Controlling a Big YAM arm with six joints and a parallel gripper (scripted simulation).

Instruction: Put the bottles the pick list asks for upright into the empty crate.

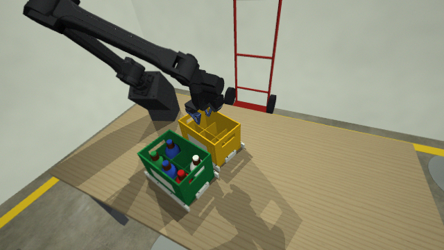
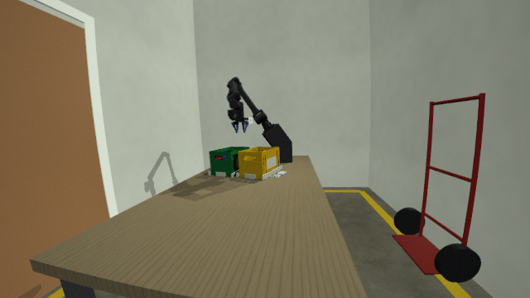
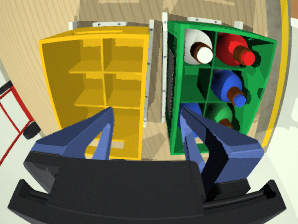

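My gripper is now 20 mm past the white-labelled bottle, 90 mm to the left of it and 220 mm above it. The rest, counted from my hand: green crate (120 mm behind, 110 mm to the right, 220 mm below); then red-label bottle (50 mm behind, 180 mm to the right, 220 mm below); then yellow crate (40 mm behind, 120 mm to the left, 220 mm below).
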